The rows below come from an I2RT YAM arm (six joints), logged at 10 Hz.
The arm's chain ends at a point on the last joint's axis. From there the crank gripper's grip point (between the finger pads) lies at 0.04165 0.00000 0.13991 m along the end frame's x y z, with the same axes.
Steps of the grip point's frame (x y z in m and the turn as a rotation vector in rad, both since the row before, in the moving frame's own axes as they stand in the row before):
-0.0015 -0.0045 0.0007 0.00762 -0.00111 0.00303
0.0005 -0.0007 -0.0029 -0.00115 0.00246 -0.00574
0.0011 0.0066 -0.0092 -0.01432 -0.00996 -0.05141
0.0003 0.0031 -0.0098 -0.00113 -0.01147 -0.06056
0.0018 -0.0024 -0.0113 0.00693 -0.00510 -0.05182
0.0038 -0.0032 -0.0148 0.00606 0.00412 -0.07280
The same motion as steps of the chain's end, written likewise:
-0.0013 -0.0036 0.0007 0.00762 -0.00111 0.00303
0.0002 -0.0006 -0.0028 -0.00115 0.00246 -0.00574
0.0025 0.0067 -0.0096 -0.01432 -0.00996 -0.05141
0.0020 0.0054 -0.0103 -0.00113 -0.01147 -0.06056
0.0026 0.0007 -0.0115 0.00693 -0.00510 -0.05182
0.0034 0.0007 -0.0146 0.00606 0.00412 -0.07280

